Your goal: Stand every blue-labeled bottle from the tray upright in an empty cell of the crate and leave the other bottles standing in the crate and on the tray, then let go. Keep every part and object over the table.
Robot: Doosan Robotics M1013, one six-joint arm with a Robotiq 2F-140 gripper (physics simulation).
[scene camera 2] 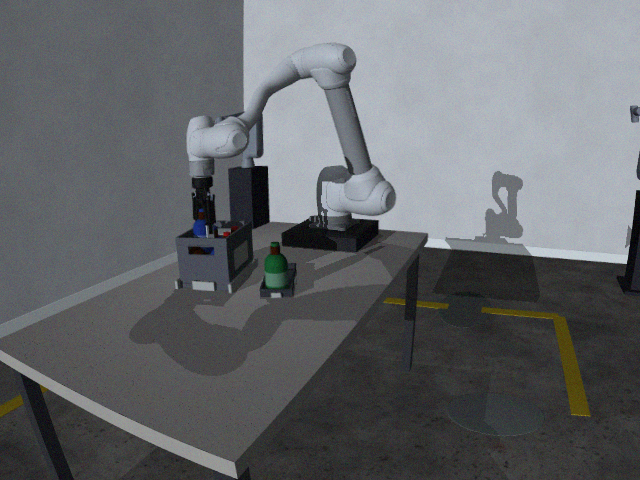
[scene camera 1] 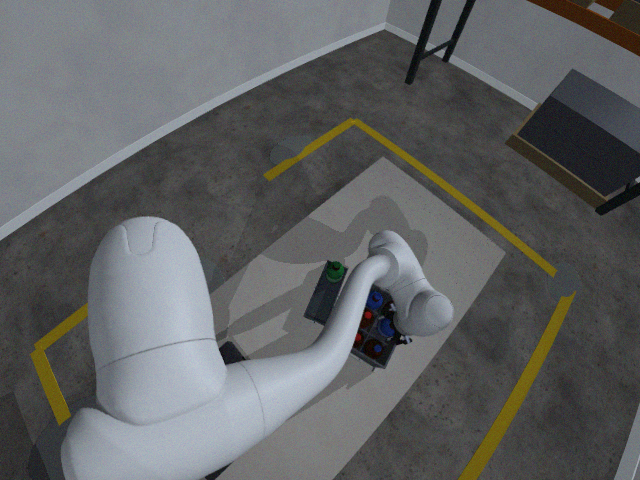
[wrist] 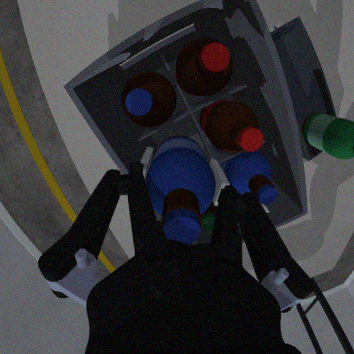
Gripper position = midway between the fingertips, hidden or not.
Note:
I see my gripper [scene camera 2: 205, 241] and a green bottle [scene camera 2: 276, 266].
My gripper shows as well in the wrist view [wrist: 180, 162].

